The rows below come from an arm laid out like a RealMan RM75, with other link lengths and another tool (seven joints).
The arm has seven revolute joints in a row. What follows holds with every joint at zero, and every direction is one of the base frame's. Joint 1 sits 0.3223 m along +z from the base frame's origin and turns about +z. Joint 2 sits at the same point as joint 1 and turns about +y. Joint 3 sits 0.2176 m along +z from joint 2 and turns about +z. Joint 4 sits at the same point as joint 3 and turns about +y. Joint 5 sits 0.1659 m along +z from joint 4 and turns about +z. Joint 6 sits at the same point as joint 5 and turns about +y. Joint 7 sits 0.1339 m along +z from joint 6 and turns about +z. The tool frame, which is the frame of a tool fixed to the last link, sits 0.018 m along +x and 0.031 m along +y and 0.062 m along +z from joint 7; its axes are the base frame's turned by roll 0, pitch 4.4 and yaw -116.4 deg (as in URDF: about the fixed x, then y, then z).
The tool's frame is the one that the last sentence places.
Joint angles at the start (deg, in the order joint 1, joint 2, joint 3, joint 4, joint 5, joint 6, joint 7):
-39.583, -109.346, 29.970, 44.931, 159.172, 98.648, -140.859
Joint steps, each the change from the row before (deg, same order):
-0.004, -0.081, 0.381, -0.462, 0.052, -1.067, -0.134
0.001, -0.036, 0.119, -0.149, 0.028, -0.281, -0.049
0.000, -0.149, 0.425, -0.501, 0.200, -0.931, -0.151
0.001, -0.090, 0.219, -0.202, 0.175, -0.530, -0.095
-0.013, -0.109, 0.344, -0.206, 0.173, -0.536, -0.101
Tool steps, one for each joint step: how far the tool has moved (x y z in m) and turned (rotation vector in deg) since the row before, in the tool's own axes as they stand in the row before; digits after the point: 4 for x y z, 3 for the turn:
0.0009, 0.0016, 0.0023, -0.379, 0.398, -0.113
0.0002, 0.0002, 0.0008, -0.051, 0.118, -0.041
0.0010, 0.0005, 0.0029, -0.106, 0.498, -0.108
0.0008, 0.0005, 0.0015, -0.129, 0.344, -0.063
0.0007, 0.0003, 0.0017, -0.076, 0.419, 0.025

